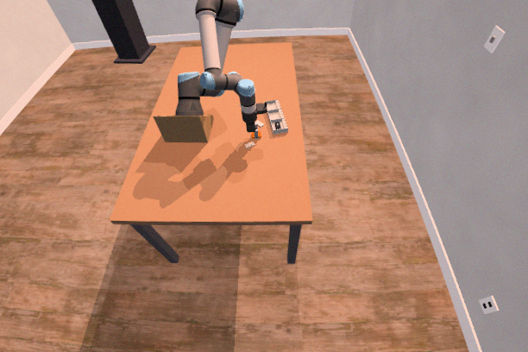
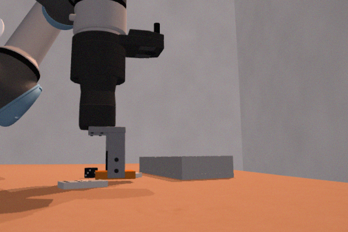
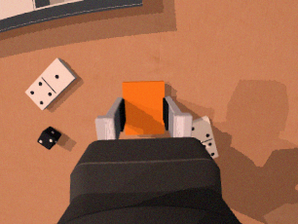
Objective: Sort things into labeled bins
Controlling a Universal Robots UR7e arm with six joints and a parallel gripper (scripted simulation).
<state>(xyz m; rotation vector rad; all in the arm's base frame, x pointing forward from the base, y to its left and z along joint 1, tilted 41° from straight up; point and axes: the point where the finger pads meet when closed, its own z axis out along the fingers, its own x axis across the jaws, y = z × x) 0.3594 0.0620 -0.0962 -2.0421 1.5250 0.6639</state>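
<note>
Now: the grey bin tray 160 mm to the left of my hand, 90 mm ahead of it and 10 mm below it. The rest, counted from my hand: orange domino: 10 mm below; then black die: 90 mm to the left, 50 mm behind, 20 mm below; then white piece: 70 mm to the right, 20 mm below, 20 mm behind.
</note>
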